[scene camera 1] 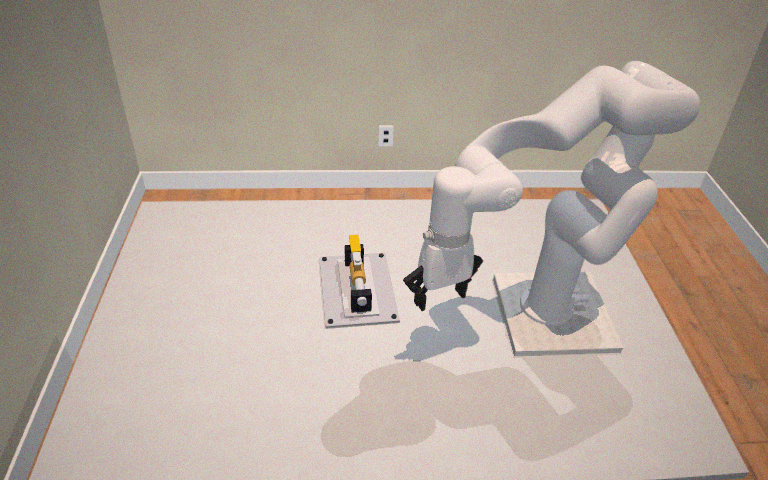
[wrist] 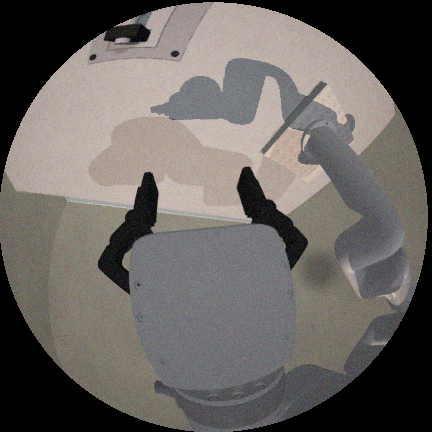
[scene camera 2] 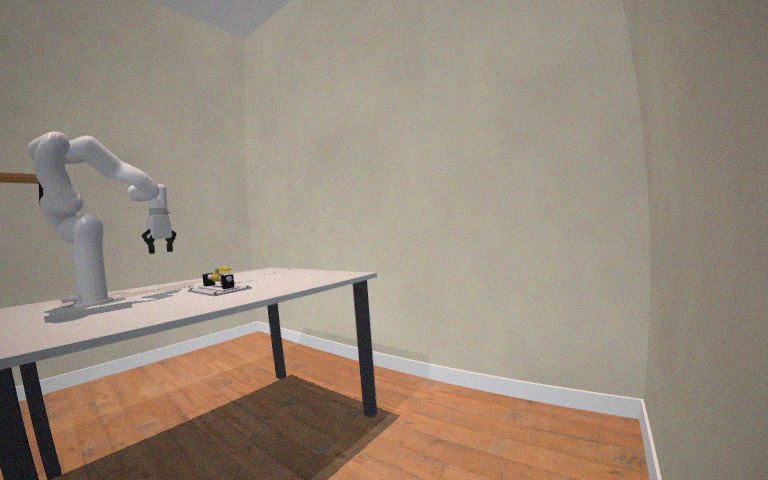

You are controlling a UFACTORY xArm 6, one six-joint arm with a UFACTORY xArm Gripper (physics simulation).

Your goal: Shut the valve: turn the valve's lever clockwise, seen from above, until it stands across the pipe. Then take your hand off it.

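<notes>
The valve's yellow lever [scene camera 1: 355, 243] [scene camera 2: 224, 269] lies along the pipe, its free end pointing to the back in scene camera 1. The brass valve body [scene camera 1: 357, 272] sits on a pipe held between two black blocks. The near block [scene camera 1: 356, 295] [wrist: 135, 32] also shows at the top left of the wrist view, where the lever does not show. The valve stands on a grey base plate [scene camera 1: 386, 300] [scene camera 2: 198, 290] [wrist: 182, 32]. My gripper [scene camera 1: 441, 301] [scene camera 2: 160, 251] [wrist: 197, 177] is open and empty, pointing down. It hangs above the table, to the right of the valve in scene camera 1, apart from it.
The arm's base stands on a pale square plate [scene camera 1: 566, 345] at the right of the table [scene camera 1: 198, 367] [scene camera 2: 317, 283]. The arm's shadows fall on the table top. A wall with a socket [scene camera 1: 385, 135] stands behind the table in scene camera 1.
</notes>
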